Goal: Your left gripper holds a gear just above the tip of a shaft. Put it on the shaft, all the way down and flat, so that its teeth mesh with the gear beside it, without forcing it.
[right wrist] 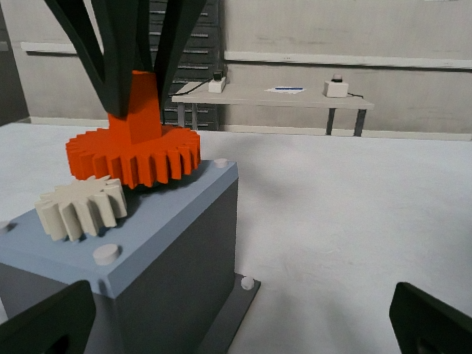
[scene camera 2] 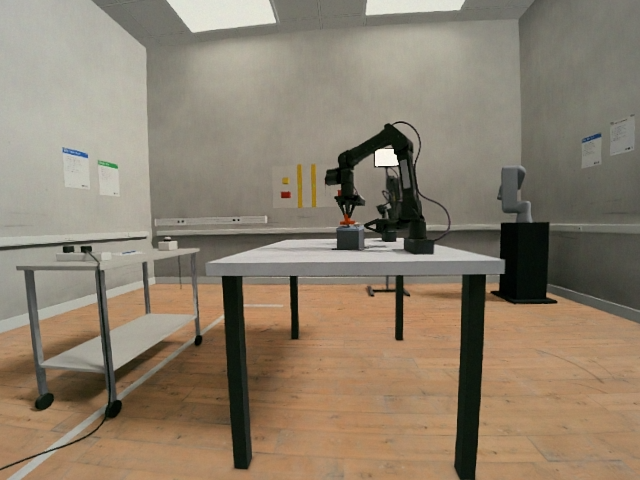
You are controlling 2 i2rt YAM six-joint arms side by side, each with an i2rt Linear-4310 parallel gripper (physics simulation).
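Observation:
The orange gear looks about level over the blue-grey top of a dark box. In the right wrist view a narrow shadowed gap shows under its near rim; the shaft is hidden beneath it. My left gripper is shut on the gear's upright square stem from above. The cream gear sits on the box top, nearer the camera. Its back teeth overlap the orange rim in the view; whether the teeth mesh cannot be told. My right gripper is open and empty beside the box.
Pale screw heads stand at the box top's corners. A dark base flange with a screw juts out at the box's foot on the white table. A side cart stands apart from the table.

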